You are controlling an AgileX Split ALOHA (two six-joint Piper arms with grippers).
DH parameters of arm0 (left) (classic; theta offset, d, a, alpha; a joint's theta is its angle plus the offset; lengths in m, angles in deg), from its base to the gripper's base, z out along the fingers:
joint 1: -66.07 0.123 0 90
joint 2: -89.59 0 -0.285 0
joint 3: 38.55 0 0.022 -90
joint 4: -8.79 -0.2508 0 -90
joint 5: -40.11 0 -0.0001 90
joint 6: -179.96 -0.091 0 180
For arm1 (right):
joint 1: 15.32 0.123 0 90
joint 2: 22.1 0 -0.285 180
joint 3: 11.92 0 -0.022 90
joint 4: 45.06 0.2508 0 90
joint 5: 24.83 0 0.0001 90
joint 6: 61.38 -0.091 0 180
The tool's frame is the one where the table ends.
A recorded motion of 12 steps. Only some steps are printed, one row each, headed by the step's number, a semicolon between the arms.
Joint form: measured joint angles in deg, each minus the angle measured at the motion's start. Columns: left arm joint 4, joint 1, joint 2, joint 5, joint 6, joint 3; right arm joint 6, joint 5, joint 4, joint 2, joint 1, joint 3.
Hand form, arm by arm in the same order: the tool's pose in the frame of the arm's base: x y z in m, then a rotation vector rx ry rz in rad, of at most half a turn. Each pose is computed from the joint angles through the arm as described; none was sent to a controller.
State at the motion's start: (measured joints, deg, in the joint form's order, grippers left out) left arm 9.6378 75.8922 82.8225 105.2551 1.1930 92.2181; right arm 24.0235 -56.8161 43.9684 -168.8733 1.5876 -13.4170
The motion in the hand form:
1: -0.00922 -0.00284 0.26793 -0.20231 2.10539 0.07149; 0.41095 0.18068 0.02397 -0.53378 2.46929 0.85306
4: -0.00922 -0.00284 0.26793 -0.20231 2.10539 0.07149; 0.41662 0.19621 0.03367 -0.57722 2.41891 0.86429
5: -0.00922 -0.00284 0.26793 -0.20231 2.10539 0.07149; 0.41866 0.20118 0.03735 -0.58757 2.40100 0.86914
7: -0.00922 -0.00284 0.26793 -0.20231 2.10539 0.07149; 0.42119 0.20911 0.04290 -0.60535 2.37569 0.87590
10: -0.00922 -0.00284 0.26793 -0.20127 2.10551 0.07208; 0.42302 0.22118 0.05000 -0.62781 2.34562 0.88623
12: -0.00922 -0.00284 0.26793 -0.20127 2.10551 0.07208; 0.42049 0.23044 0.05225 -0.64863 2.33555 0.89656
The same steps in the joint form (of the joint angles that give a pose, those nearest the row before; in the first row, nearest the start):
1: 0.00 0.00 0.00 0.00 0.00 0.00; 0.00 0.00 0.00 -0.11 0.65 -0.87
4: 0.00 0.00 0.00 0.00 0.00 0.00; 0.00 -0.15 0.05 -0.17 2.27 -3.57
5: 0.00 0.00 0.00 0.00 0.00 0.00; 0.00 -0.21 0.20 -0.18 2.76 -4.50
7: 0.00 0.00 0.00 0.00 0.00 0.00; -0.18 -0.26 0.21 -0.17 3.56 -5.90
10: 0.00 0.00 0.00 0.00 -0.06 0.00; -0.65 -0.21 0.21 -0.17 4.86 -7.66
12: 0.00 0.00 0.00 0.00 -0.06 0.00; -0.91 -0.21 0.21 -0.17 6.00 -8.20

